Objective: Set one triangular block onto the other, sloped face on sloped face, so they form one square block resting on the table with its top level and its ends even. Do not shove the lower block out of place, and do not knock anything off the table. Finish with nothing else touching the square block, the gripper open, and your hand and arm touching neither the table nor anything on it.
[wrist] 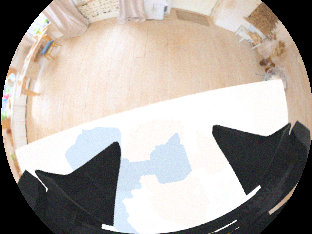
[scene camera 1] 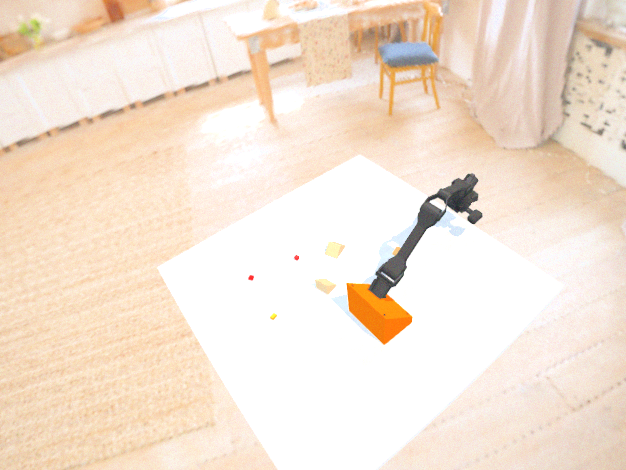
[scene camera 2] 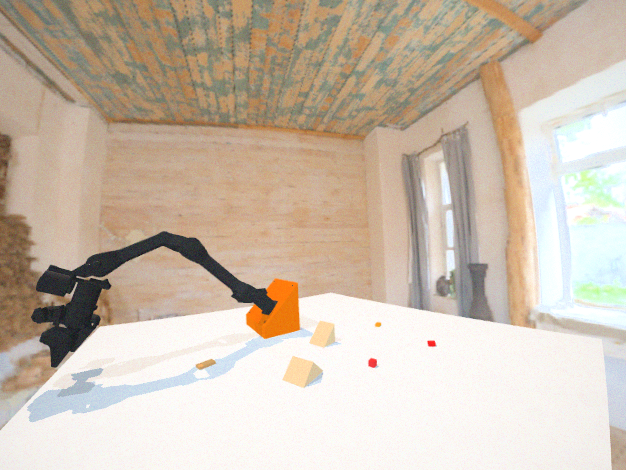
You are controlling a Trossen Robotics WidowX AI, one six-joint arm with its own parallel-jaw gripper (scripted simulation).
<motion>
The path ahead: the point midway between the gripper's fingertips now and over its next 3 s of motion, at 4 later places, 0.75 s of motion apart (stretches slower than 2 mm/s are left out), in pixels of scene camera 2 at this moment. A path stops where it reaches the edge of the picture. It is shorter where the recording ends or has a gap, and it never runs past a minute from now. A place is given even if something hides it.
The gripper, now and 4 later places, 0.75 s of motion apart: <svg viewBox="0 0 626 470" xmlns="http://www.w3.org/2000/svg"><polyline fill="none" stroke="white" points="63,359 165,402 286,354 303,369 304,359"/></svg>
</motion>
